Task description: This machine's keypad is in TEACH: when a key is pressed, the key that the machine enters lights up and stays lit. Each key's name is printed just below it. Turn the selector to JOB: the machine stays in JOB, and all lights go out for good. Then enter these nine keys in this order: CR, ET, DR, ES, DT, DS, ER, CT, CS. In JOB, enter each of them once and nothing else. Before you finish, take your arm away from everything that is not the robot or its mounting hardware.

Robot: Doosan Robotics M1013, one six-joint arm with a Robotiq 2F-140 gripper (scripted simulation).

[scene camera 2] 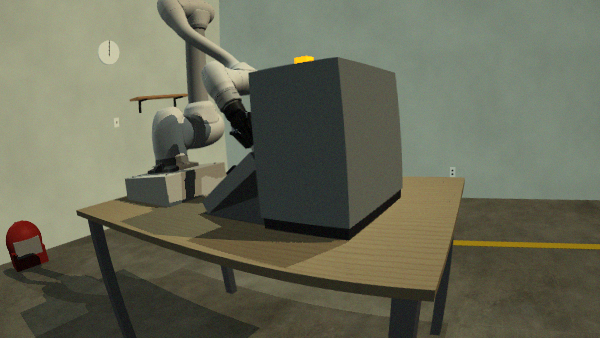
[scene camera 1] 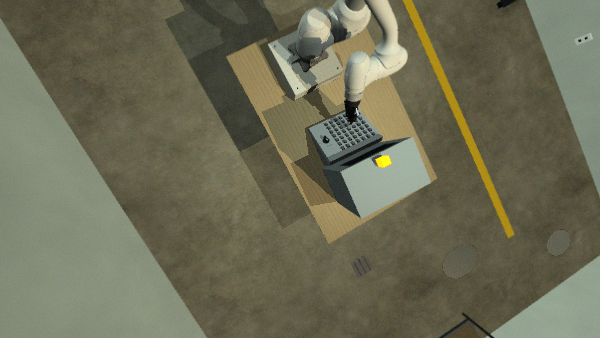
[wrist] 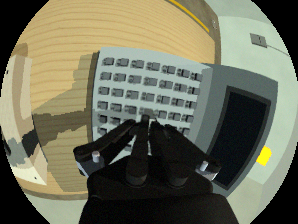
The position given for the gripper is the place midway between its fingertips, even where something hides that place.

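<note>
Scene camera 2 takes in the gripper (scene camera 2: 264, 161) together with a grey machine (scene camera 2: 326, 133) and a sloped keypad panel (scene camera 2: 233, 198). From scene camera 1 both the machine (scene camera 1: 363, 183) and the panel (scene camera 1: 330, 153) are visible. The wrist view includes the panel (wrist: 148, 56), the gripper (wrist: 147, 114) and the machine (wrist: 241, 106).
</note>
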